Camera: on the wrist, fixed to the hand. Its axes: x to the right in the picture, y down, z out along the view.
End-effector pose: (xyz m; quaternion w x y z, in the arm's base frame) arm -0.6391 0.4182 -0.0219 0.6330 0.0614 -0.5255 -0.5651
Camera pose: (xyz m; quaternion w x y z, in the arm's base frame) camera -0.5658 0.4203 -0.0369 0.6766 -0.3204 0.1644 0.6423
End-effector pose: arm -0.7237 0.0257 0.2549 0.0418 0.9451 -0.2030 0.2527
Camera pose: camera -0.7860 0.0103 0.2934 0.1768 0.3111 0.8736 -0.3299
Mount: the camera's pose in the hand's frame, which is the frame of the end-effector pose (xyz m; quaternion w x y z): -0.0246 0.0384 -0.0594 0.0407 -0.0003 -0.3180 -0.9472
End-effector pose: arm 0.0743 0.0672 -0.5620 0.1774 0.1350 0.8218 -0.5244
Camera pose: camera 0.1032 0.1362 -0.5596 0.2281 0.9397 -0.1051 0.2321
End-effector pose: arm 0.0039 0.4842 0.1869 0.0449 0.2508 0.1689 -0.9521
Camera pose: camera 0.0593 0.4686 0.1390 0.8463 0.4526 -0.2305 0.1610
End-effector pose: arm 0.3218 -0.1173 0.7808 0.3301 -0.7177 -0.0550 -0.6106
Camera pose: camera 0.2843 -0.1713 0.7449 0.5827 0.1714 0.7869 0.1093
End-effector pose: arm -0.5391 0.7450 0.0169 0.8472 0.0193 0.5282 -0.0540
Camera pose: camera -0.5986 0.7902 0.0118 0.1513 -0.5170 -0.2296 -0.8106
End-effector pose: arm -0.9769 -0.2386 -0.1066 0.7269 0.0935 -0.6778 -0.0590
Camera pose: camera -0.9211 -0.1926 -0.1261 0.2418 -0.6268 0.1702 0.7209
